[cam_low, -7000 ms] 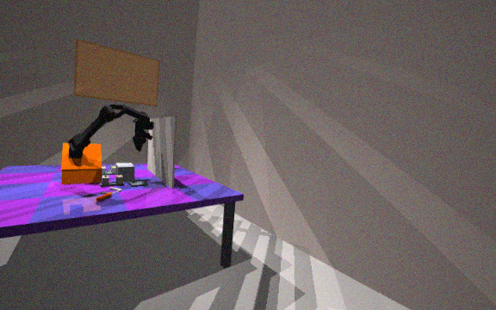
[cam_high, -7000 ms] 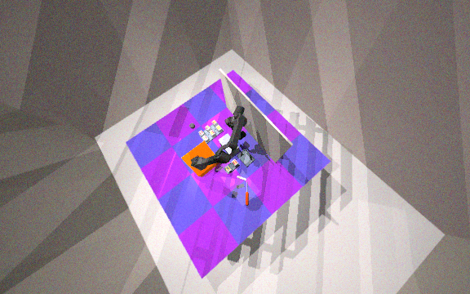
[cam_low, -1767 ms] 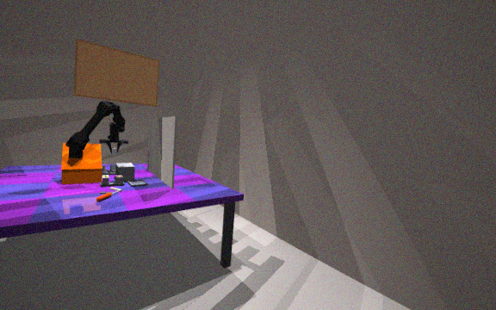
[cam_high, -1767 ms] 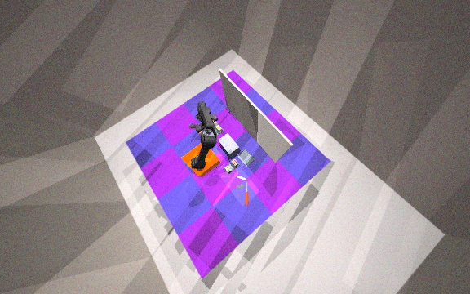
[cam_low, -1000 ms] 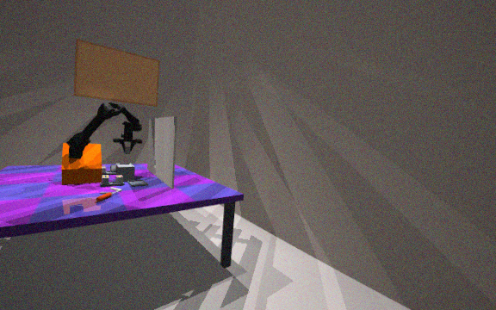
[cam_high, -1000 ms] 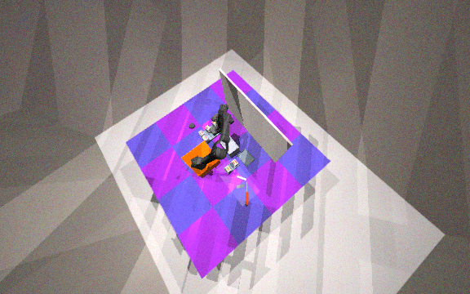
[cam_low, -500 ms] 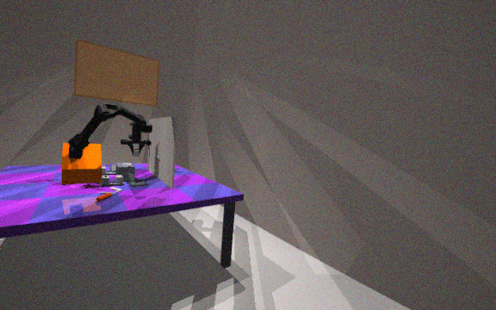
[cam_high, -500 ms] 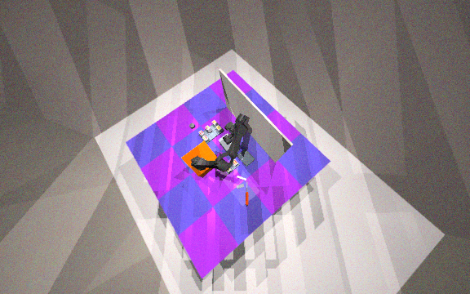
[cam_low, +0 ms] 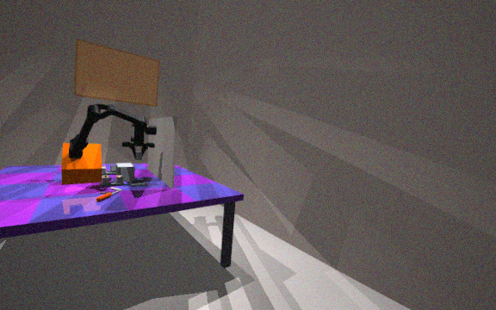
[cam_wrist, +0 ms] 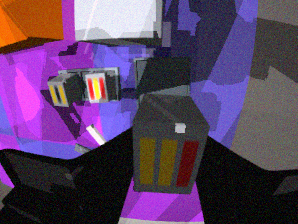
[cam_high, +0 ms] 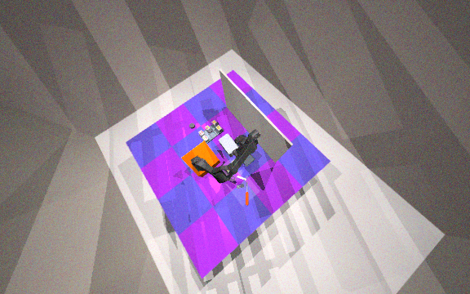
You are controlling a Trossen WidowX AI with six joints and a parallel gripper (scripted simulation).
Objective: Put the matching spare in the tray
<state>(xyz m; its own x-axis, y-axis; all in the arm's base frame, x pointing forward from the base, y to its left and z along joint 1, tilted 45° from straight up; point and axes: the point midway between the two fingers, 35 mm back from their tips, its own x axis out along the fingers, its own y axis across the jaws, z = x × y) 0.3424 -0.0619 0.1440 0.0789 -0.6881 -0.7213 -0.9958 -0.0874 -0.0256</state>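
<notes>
My gripper tip is now 10 mm to the left of the shallow grey tray and 160 mm above it. Round my gripper tip: dark spare 20 mm above; upright mirror panel 160 mm ahead, 160 mm to the left, 60 mm above; unit 60 mm behind, 160 mm to the left, 120 mm below.
</notes>
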